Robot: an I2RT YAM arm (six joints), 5 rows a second.
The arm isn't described. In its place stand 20 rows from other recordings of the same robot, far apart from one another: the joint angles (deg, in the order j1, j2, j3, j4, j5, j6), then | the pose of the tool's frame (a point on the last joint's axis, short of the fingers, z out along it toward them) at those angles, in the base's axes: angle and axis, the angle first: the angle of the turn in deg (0 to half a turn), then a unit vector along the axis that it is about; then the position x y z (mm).
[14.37 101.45 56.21 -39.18 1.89 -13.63] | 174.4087 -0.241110 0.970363 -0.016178 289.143 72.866 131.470
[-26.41 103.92 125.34 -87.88 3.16 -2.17] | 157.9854 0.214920 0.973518 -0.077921 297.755 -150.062 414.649
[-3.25 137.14 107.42 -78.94 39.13 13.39] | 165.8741 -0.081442 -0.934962 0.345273 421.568 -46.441 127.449
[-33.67 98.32 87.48 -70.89 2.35 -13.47] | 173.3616 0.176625 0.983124 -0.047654 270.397 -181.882 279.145
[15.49 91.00 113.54 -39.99 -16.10 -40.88] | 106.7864 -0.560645 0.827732 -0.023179 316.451 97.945 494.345
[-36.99 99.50 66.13 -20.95 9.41 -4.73] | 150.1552 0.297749 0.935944 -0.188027 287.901 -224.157 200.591
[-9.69 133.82 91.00 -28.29 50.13 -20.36] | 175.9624 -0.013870 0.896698 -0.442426 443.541 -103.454 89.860
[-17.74 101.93 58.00 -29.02 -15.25 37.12] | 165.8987 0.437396 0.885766 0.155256 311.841 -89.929 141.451
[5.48 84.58 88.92 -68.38 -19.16 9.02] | 157.0147 -0.007842 0.981228 0.192689 279.529 38.555 357.921
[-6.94 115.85 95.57 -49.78 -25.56 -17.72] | 155.5827 -0.131323 0.974699 0.180878 420.671 -35.731 222.693
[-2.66 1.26 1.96 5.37 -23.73 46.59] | 102.8669 0.170989 0.842295 0.511177 106.853 9.378 193.566
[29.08 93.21 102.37 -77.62 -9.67 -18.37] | 159.5328 -0.414873 0.904208 0.101432 265.534 154.516 373.849
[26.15 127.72 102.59 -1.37 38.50 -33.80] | 123.0228 -0.285373 0.889857 -0.355973 476.509 209.267 227.154
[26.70 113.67 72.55 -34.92 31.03 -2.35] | 160.3713 -0.211500 0.947875 -0.238329 343.460 152.201 137.952
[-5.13 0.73 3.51 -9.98 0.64 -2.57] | 97.4722 0.027204 0.997538 -0.064632 106.092 -9.923 174.941
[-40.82 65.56 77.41 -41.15 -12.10 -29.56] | 124.8314 0.035190 0.969428 -0.242839 181.294 -146.738 409.629
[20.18 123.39 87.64 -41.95 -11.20 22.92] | 172.7151 0.013233 0.991470 0.129664 394.069 152.200 133.058
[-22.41 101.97 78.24 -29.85 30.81 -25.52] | 160.0978 0.059019 0.931722 -0.358345 349.224 -163.734 243.943
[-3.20 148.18 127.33 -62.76 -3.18 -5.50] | 173.3897 -0.021613 0.999492 0.023437 506.146 -26.320 112.701
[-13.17 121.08 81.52 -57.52 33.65 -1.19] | 169.1265 -0.082293 -0.956318 0.280507 356.368 -103.648 126.980
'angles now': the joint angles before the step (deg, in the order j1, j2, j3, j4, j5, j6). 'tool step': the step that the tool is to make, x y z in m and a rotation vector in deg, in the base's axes. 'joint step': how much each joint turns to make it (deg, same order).
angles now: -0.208 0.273 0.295 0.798 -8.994 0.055
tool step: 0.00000 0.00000 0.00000 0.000 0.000 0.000
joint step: 0.000 0.000 0.000 0.000 0.000 0.000
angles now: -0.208 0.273 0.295 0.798 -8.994 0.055
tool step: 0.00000 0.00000 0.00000 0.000 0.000 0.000
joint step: 0.000 0.000 0.000 0.000 0.000 0.000
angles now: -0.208 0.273 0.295 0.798 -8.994 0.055
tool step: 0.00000 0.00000 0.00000 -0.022 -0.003 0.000
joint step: 0.000 0.000 0.000 0.000 0.000 -0.022
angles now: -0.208 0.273 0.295 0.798 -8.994 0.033
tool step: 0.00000 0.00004 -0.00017 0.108 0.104 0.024
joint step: 0.020 -0.001 -0.001 -0.088 -0.003 0.109
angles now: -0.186 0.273 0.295 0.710 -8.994 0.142
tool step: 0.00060 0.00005 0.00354 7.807 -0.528 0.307
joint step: -0.002 0.654 -0.001 2.403 -0.090 7.913
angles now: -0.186 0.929 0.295 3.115 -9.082 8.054
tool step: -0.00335 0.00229 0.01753 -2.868 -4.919 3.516
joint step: 0.000 0.068 2.141 2.364 -3.738 -2.600
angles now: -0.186 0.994 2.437 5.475 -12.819 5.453
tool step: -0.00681 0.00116 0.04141 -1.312 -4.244 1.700
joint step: 0.003 3.216 7.782 -0.566 -1.878 -1.049
